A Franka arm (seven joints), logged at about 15 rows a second.
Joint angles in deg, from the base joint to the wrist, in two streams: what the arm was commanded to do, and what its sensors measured. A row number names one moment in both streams.
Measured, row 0:
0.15 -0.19 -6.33 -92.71 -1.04 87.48 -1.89
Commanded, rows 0 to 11:
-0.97 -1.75 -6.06 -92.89 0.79 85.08 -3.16
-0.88 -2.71 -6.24 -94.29 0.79 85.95 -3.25
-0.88 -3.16 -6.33 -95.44 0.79 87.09 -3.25
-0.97 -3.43 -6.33 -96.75 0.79 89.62 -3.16
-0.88 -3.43 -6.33 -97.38 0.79 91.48 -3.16
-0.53 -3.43 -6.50 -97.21 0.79 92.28 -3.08
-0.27 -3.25 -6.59 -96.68 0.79 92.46 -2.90
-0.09 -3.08 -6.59 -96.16 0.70 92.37 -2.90
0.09 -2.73 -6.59 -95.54 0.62 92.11 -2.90
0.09 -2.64 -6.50 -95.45 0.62 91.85 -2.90
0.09 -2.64 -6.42 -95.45 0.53 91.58 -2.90
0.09 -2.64 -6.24 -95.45 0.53 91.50 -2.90
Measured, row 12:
0.21 -1.70 -6.53 -94.83 -0.78 91.20 -2.22
